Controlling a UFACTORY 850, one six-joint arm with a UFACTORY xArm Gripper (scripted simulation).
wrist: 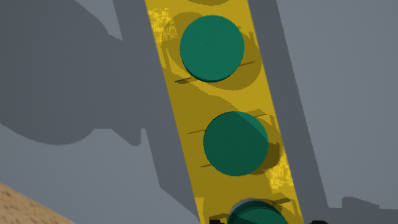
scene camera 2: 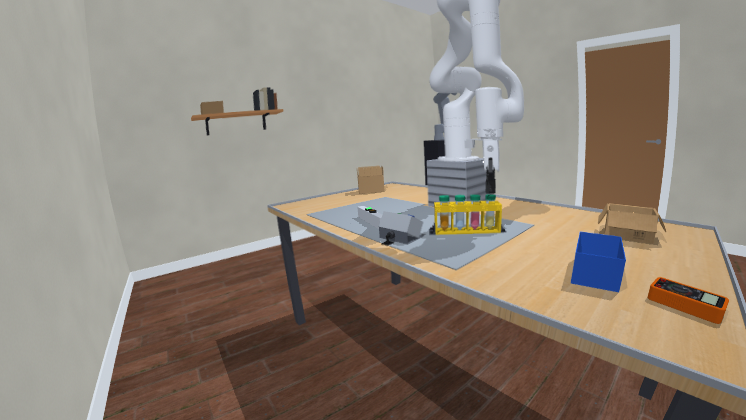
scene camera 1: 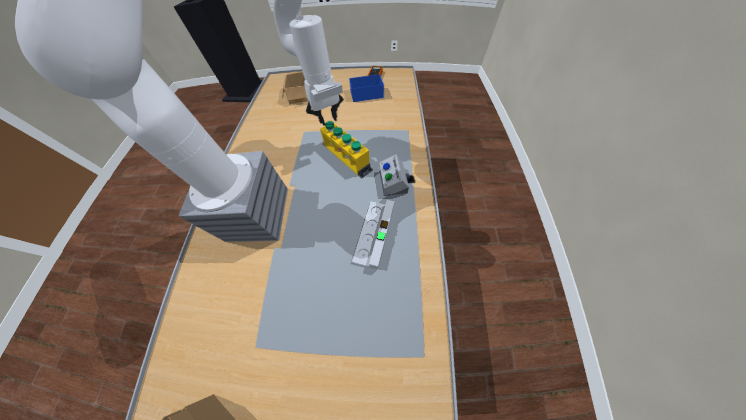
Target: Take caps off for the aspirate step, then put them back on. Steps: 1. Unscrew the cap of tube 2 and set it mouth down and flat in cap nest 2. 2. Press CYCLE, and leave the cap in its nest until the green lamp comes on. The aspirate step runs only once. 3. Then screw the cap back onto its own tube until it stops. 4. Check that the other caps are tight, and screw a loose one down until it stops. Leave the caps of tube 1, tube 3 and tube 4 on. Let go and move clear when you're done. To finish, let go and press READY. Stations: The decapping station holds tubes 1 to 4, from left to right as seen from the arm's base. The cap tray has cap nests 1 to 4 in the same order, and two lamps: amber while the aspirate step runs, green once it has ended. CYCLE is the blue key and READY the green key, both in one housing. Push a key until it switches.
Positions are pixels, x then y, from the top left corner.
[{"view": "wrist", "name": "green cap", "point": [235, 143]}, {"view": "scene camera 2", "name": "blue bin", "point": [599, 270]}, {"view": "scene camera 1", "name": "blue bin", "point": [375, 90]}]
